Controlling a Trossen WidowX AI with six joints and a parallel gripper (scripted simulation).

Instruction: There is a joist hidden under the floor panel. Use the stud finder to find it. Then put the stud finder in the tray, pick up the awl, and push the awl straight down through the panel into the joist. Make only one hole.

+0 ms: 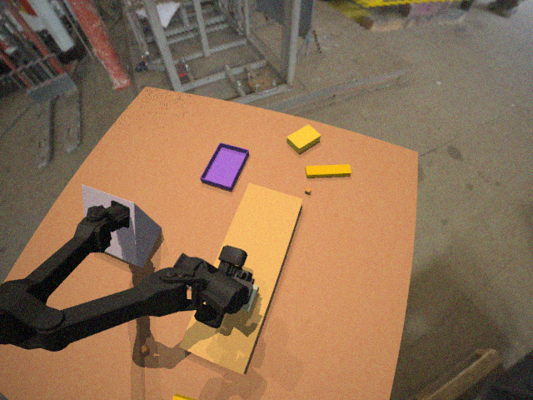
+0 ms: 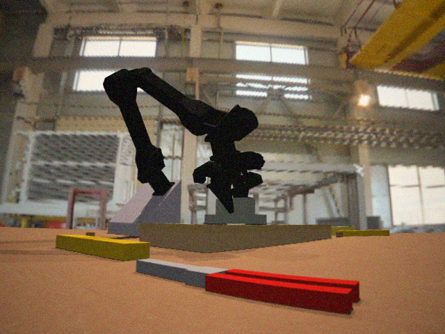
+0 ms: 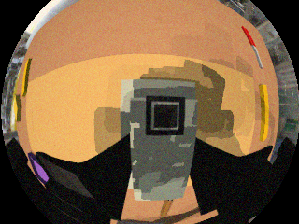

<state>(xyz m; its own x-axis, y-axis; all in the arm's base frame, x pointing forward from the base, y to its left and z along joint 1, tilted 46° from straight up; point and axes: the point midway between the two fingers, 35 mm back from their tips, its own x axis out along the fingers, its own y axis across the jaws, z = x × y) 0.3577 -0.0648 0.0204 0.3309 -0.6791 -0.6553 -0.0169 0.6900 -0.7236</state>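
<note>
Now: gripper tip 38 cm to the right of the purple tray, 21 cm past it and 5 cm above it. The rest, counted from my gripper tip: stud finder: 2 cm above, 1 cm ahead; yellow block: 59 cm to the left, 5 cm below, 2 cm ahead; awl: 16 cm behind, 6 cm below, 4 cm to the right.
</note>
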